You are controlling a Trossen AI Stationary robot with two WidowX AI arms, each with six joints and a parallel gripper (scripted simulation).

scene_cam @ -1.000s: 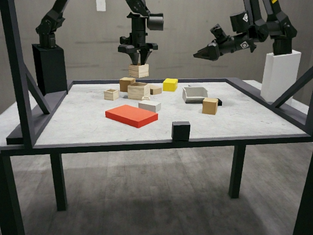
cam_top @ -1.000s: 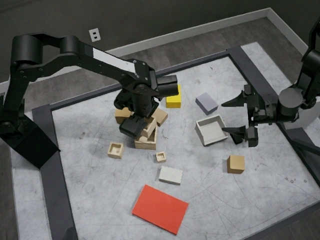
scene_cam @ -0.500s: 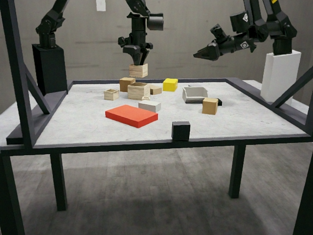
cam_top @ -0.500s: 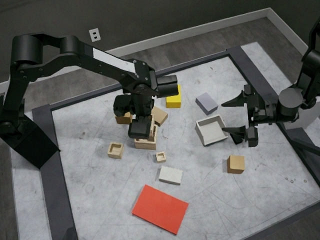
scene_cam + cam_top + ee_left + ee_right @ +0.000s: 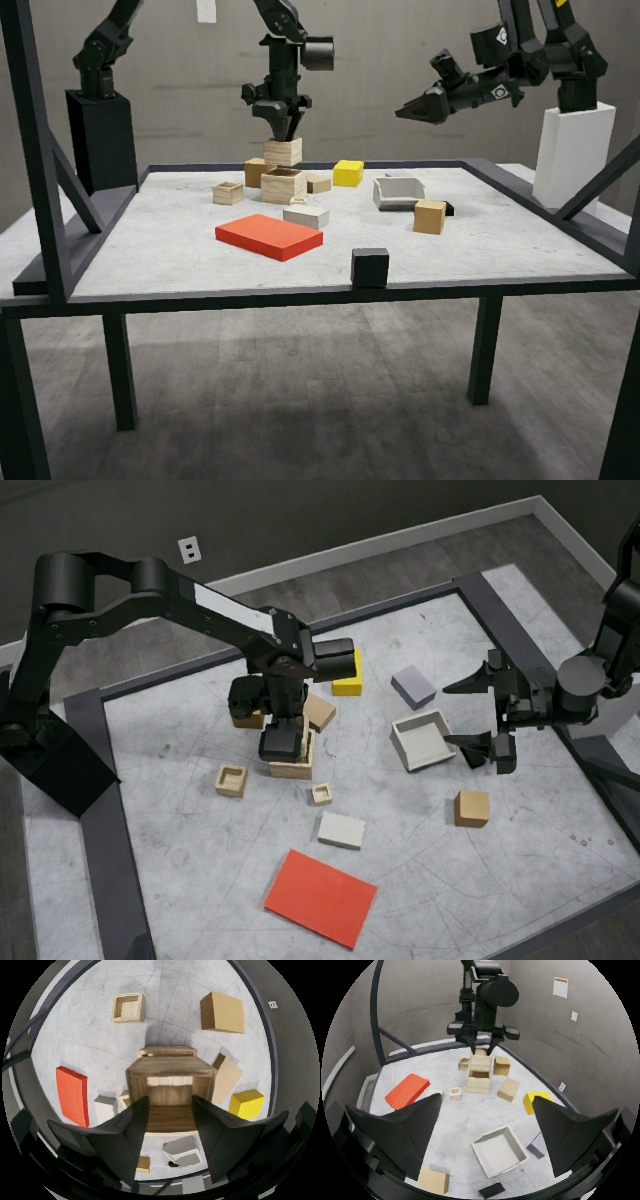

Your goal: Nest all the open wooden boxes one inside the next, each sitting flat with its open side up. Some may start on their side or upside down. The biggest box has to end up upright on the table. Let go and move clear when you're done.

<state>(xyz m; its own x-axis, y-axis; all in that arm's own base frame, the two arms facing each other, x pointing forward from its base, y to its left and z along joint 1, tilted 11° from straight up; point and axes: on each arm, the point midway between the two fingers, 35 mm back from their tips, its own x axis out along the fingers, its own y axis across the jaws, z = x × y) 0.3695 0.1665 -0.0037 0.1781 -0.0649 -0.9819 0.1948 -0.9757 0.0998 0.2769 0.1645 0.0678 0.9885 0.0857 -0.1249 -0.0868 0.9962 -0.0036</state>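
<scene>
Now: the tan block 10 cm ahead of my left hand, 5 cm to the right of it and 14 cm below it. Round my left hand: red slab (26 cm behind, 1 cm to the right, 14 cm below); then white block (16 cm behind, 7 cm to the right, 14 cm below); then white tray (1 cm behind, 25 cm to the right, 13 cm below).
Right now my right hand is 190 mm above the white tray, 50 mm short of it and 20 mm to the right of it. The rest, counted from my right hand: black block 210 mm below, 70 mm to the right, 20 mm ahead; then grey block 200 mm below, 180 mm ahead, 10 mm to the left; then white block 200 mm to the left, 200 mm below, 90 mm behind.
</scene>
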